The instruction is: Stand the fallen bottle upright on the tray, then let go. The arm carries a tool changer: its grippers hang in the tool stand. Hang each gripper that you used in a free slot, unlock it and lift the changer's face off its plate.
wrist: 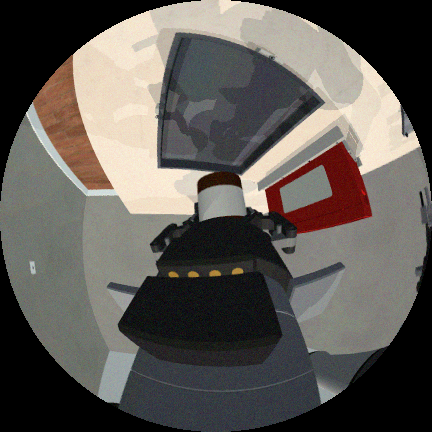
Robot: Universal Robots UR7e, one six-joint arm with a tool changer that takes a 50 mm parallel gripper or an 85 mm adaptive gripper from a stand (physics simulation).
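Frame: origin at the arm's base, x left, y ahead, z down, level; millimetres.
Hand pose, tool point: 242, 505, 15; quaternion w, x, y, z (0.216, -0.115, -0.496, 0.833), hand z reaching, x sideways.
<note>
After its pixels a point has its place, as x, y, z.
My gripper (222, 209) is shut on the bottle (221, 201) {183, 394, 115}. In the wrist view, the bottle's white body and dark brown end stick out past the black gripper body; the rest of it is hidden behind the gripper. The grey tray (220, 95) {207, 472, 236} lies beyond the bottle in the upper middle, with its raised dark rim around it. The brown end shows close to the tray's near edge, but whether it touches anything cannot be told from this view.
A red box-like object (350, 197) {-19, 508, 105} with a grey panel stands right of the bottle, beside a long grey strip (300, 159) {-14, 423, 221}. Dark grey hardware (426, 206) shows at the far right edge. The table's edge runs past the left and below the tray.
</note>
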